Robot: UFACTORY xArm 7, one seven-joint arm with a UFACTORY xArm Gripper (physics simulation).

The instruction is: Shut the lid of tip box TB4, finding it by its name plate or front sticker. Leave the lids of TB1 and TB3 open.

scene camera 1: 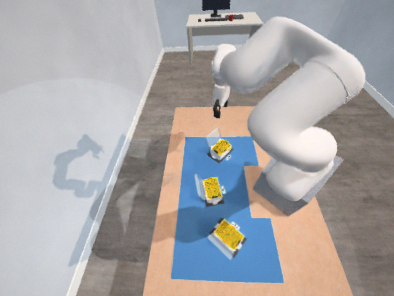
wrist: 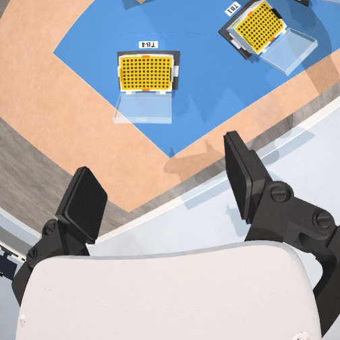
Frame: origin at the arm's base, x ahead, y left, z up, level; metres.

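Seen in the pictures: gripper, fingertip midpoint: (scene camera 1: 220,111).
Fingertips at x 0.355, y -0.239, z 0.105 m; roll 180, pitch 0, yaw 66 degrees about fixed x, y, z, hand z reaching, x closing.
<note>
Pixels of each thing's top centre, then the offset from my fingertips to it. Level surfaces: height alone.
- Tip box TB4 at its top centre: (scene camera 1: 221,145) 0.026 m back, 0.032 m right, 0.311 m down
- TB1 at its top centre: (scene camera 1: 212,186) 0.029 m ahead, 0.259 m left, 0.311 m down
- blue mat at its surface level: 0.385 m down
- tan table top at its surface level: 0.389 m down
Tip box TB4 (scene camera 1: 220,149) (wrist: 146,73), with yellow tips, stands at the mat's far end; its name plate (wrist: 148,44) reads upside down in the wrist view. Its clear lid (scene camera 1: 214,135) (wrist: 143,109) is open, on the side away from the plate. TB1 (scene camera 1: 212,189) (wrist: 259,27) is the middle box, its lid (scene camera 1: 199,186) (wrist: 290,51) open. By its place in the row, TB3 (scene camera 1: 229,235) is the nearest box in the scene view, its lid (scene camera 1: 221,247) open. My gripper (scene camera 1: 218,112) (wrist: 156,167) is open and empty, above and beyond TB4, apart from its lid.
The boxes stand in a row on a blue mat (scene camera 1: 195,265) (wrist: 200,75) on the tan table top (scene camera 1: 160,250) (wrist: 30,90). The robot's base stands on a grey block (scene camera 1: 291,206) at the right in the scene view. A desk (scene camera 1: 225,30) with a monitor stands beyond the table. A wall is at the left.
</note>
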